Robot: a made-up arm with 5 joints.
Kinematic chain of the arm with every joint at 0, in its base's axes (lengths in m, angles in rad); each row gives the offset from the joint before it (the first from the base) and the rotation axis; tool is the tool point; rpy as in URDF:
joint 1: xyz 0 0 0.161 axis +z
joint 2: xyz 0 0 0 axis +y
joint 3: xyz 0.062 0 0.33 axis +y
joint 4: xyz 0.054 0 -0.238 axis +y
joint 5: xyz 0.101 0 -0.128 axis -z
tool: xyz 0 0 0 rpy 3.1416 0 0
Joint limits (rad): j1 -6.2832..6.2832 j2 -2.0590..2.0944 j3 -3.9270..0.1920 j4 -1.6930..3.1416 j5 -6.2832..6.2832
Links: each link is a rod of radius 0.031 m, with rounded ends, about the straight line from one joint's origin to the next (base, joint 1, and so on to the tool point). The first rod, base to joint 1, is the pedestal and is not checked.
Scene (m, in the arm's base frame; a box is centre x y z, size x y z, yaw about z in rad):
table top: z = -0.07
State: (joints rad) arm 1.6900 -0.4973 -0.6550 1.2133 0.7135
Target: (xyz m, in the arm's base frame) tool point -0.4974 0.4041 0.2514
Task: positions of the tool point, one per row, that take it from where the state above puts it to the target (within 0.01 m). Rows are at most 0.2 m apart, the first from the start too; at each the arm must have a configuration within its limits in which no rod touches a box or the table.
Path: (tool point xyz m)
1: -0.1052 0.3267 0.3258
2: -0.2199 0.3988 0.3258
3: -0.3573 0.4275 0.2999
4: -0.4974 0.4041 0.2514

